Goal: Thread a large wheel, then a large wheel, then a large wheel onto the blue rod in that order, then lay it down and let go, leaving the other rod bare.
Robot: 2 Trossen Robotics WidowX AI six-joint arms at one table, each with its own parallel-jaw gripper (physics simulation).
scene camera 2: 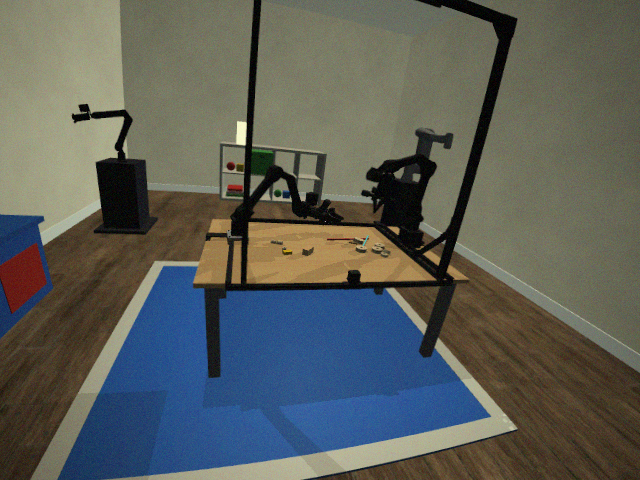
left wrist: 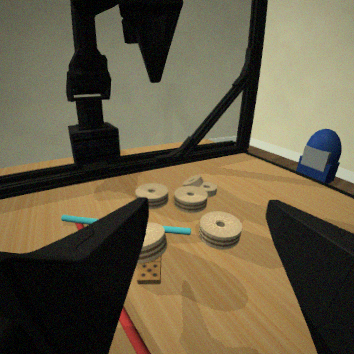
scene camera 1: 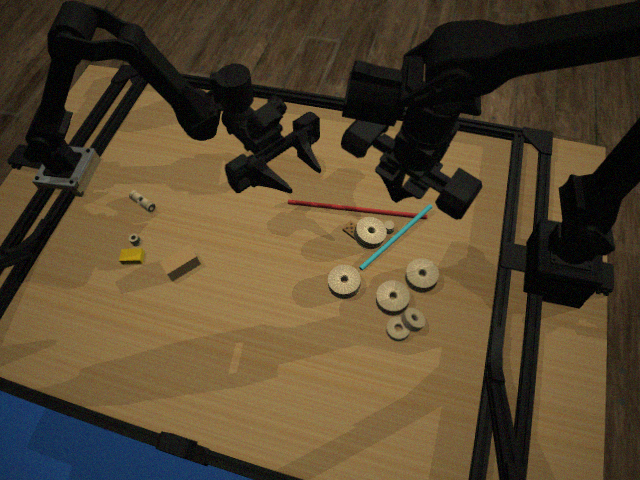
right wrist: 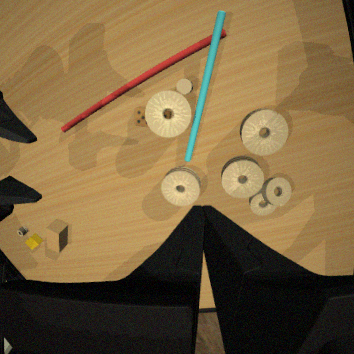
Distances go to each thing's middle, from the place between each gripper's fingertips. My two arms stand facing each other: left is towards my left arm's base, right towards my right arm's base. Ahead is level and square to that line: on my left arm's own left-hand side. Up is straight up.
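Labels:
With the blue rod (right wrist: 219, 20) as reference, my right hand is now 180 mm above it and 50 mm short of it. The red rod (right wrist: 200, 44) is 190 mm below my right hand, 90 mm ahead of it and 80 mm to the left of it. As for the dark block (scene camera 1: 183, 261), it is 170 mm below that same right hand, 360 mm to the left of it and 100 mm behind it.
Counting from my left hand instead, I find the red rod 13 cm below it, 5 cm ahead of it and 7 cm to the right of it, while the blue rod is 12 cm below it, 1 cm ahead of it and 16 cm to the right of it. The dark block is 12 cm below my left hand, 15 cm behind it and 20 cm to the left of it.

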